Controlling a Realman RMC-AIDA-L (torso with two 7-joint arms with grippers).
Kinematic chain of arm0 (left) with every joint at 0, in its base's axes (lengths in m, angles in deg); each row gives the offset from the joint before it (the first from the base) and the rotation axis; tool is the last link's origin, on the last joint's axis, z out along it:
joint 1: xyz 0 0 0.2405 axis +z
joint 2: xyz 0 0 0 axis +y
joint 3: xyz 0 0 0.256 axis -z
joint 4: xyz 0 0 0 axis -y
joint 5: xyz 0 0 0.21 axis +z
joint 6: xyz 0 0 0 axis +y
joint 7: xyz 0 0 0.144 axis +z
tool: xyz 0 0 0
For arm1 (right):
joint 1: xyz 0 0 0.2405 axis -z
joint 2: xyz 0 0 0 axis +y
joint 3: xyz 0 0 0.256 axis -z
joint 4: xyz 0 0 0 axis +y
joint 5: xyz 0 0 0.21 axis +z
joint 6: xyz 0 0 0 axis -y
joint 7: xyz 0 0 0.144 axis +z
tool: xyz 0 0 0
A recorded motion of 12 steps. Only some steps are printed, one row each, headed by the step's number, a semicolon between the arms.
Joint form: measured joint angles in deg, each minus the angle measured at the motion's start. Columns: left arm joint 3, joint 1, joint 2, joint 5, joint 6, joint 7, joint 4; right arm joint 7, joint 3, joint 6, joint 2, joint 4, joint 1, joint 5.
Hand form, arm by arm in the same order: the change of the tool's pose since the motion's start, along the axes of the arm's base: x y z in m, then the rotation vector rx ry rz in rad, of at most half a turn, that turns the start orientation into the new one. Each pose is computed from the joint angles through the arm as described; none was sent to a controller.
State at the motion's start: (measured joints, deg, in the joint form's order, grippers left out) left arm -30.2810 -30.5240 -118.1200 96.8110 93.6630 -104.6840 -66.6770; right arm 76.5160 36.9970 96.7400 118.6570 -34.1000 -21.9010 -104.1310
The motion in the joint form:
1: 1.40 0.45 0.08 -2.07 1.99 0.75 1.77; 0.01 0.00 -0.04 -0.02 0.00 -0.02 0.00
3: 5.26 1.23 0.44 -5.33 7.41 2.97 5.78; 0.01 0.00 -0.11 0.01 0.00 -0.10 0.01
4: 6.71 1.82 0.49 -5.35 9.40 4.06 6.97; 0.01 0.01 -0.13 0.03 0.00 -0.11 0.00
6: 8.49 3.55 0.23 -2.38 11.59 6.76 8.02; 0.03 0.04 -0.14 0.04 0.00 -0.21 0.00
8: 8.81 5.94 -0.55 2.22 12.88 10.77 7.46; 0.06 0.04 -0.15 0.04 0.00 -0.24 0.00
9: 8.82 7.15 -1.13 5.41 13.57 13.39 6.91; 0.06 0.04 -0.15 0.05 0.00 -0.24 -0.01
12: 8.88 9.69 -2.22 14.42 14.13 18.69 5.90; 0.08 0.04 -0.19 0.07 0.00 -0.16 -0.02
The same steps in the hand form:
1: -0.0043 -0.0059 0.0015 -0.0026 -0.0462 -0.0169; 0.0000 0.0002 0.0001 0.0004 -0.0006 -0.0003
3: -0.0153 -0.0207 0.0056 -0.0016 -0.1293 -0.0626; -0.0004 0.0007 -0.0001 0.0009 -0.0007 0.0003
4: -0.0220 -0.0275 0.0053 -0.0019 -0.1414 -0.0697; -0.0004 0.0007 -0.0002 0.0006 -0.0007 0.0003
6: -0.0388 -0.0395 -0.0016 -0.0105 -0.1096 -0.0476; -0.0010 0.0012 -0.0004 0.0000 -0.0007 0.0019
8: -0.0558 -0.0533 -0.0139 -0.0253 -0.0269 -0.0232; -0.0011 0.0014 -0.0004 -0.0002 -0.0005 0.0020
9: -0.0646 -0.0612 -0.0223 -0.0405 0.0301 -0.0144; -0.0012 0.0013 -0.0005 -0.0004 -0.0005 0.0020
12: -0.0881 -0.0792 -0.0418 -0.1004 0.1693 0.0308; -0.0007 0.0010 -0.0006 -0.0005 -0.0005 -0.0002

